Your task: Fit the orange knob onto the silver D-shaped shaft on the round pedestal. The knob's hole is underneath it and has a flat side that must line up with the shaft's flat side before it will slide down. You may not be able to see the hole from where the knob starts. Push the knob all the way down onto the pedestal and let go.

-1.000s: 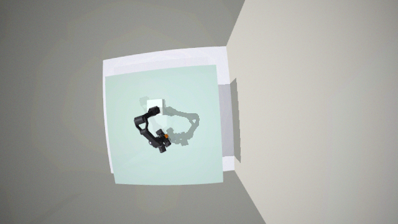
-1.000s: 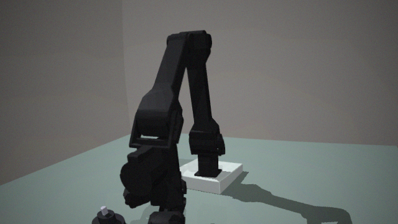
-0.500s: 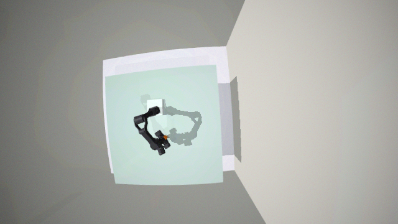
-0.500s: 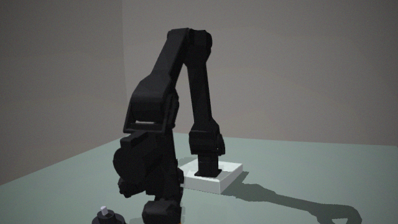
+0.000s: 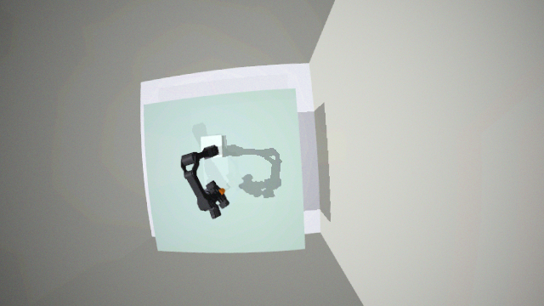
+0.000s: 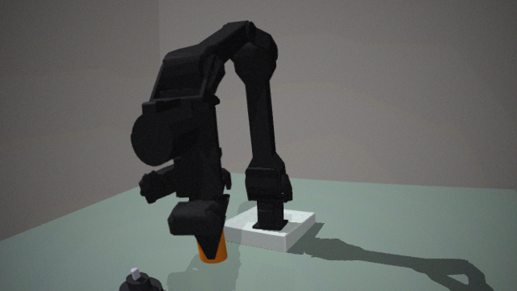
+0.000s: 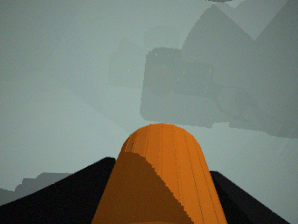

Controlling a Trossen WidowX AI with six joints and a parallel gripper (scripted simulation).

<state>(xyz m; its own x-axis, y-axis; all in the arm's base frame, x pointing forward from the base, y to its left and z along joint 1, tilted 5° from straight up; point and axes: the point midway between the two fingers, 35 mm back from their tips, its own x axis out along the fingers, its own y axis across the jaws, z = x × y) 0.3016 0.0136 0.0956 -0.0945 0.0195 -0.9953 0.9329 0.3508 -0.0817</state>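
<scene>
My gripper tip is now 30 mm below the orange knob. From my gripper tip the other things lie so: dark round pedestal (20 mm ahead, 160 mm to the right, 90 mm below).
</scene>
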